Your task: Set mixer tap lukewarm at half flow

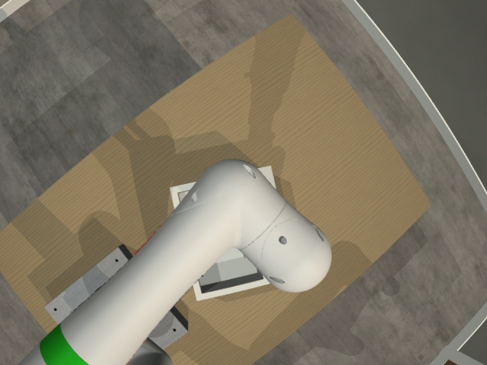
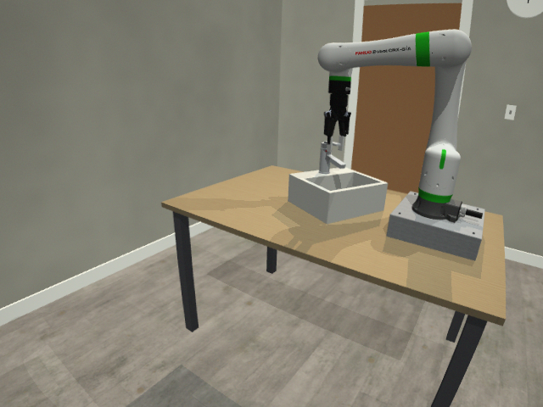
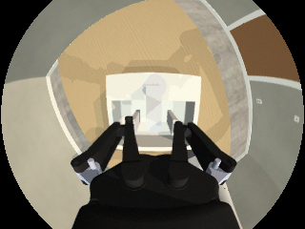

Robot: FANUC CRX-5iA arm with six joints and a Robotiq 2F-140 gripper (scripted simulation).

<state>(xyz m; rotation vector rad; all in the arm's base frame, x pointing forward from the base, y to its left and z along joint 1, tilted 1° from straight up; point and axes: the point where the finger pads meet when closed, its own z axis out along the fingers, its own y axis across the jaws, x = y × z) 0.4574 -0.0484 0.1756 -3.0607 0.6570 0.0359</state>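
Now: hand 20 mm short of the lever and 10 mm to the left of it. Also, from my hand: white basin 240 mm below, 50 mm behind, 20 mm to the left; then mixer tap 50 mm below, 40 mm ahead, 20 mm to the right.
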